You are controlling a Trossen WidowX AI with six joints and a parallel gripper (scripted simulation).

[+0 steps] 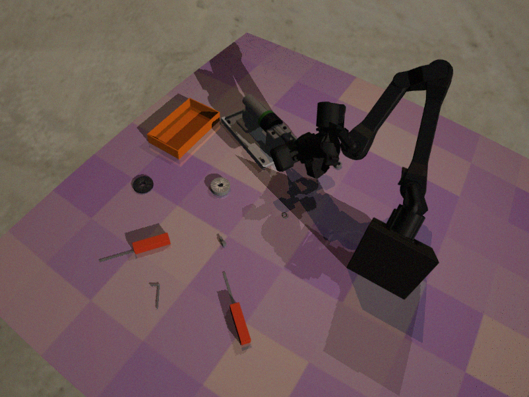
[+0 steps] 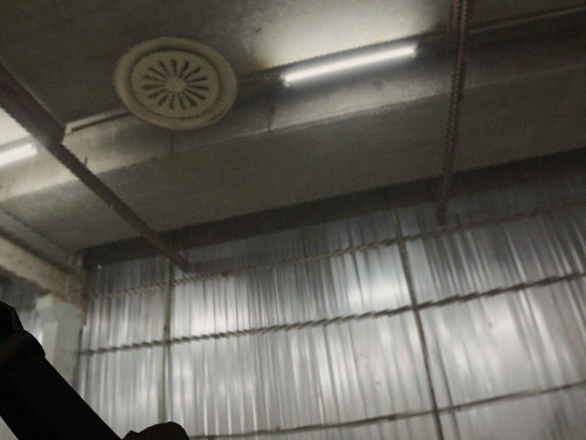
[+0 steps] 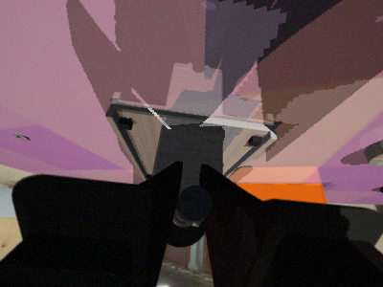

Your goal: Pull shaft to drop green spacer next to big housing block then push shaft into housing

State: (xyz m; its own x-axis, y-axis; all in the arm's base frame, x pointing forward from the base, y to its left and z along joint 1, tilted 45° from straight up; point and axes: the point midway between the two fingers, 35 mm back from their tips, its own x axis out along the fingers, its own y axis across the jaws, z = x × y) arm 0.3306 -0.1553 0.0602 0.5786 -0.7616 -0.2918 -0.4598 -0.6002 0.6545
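Right now the green spacer is 100 mm ahead of my gripper tip, 50 mm to the right of it and 20 mm above it. Round my gripper tip: orange tray: 320 mm ahead, 50 mm to the left, 50 mm below; then silver gear: 180 mm to the left, 110 mm ahead, 50 mm below.
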